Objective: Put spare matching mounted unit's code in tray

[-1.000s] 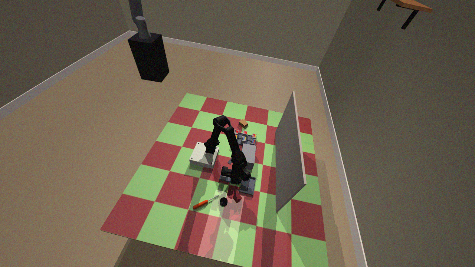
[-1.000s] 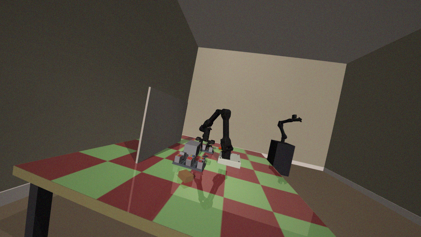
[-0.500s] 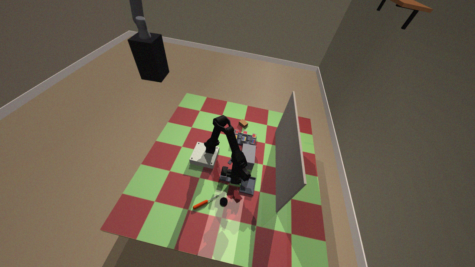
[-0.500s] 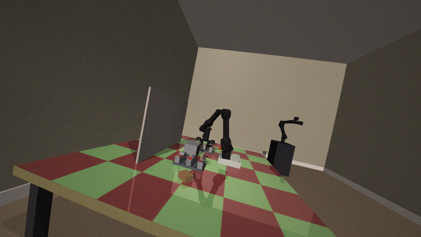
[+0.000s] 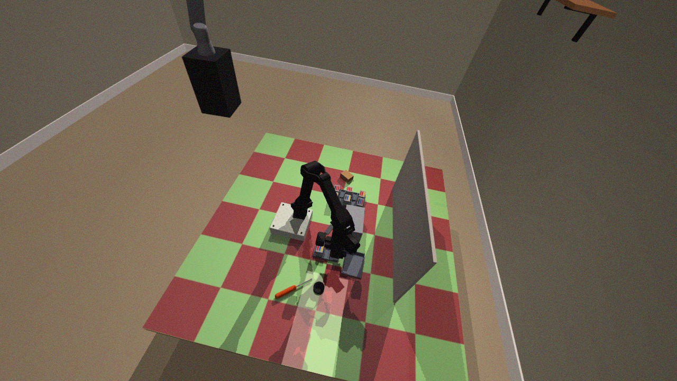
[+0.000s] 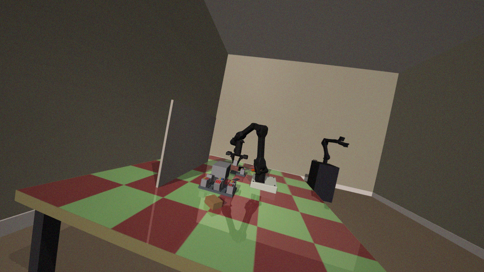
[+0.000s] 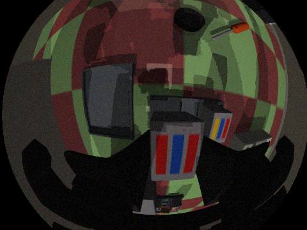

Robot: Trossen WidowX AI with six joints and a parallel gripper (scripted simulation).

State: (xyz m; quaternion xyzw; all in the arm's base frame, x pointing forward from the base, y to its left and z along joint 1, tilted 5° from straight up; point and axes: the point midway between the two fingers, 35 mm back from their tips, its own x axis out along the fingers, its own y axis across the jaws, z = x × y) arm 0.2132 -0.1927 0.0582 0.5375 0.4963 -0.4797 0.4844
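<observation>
My gripper tip is 100 mm short of the dark grey tray, 20 mm to the left of it and 70 mm above it. Round my gripper tip: grey mounted unit: 70 mm ahead, 190 mm to the left, 20 mm below; black tape roll: 50 mm behind, 160 mm to the right, 60 mm below; tall grey panel: 310 mm ahead, 180 mm to the left, 150 mm above.
</observation>
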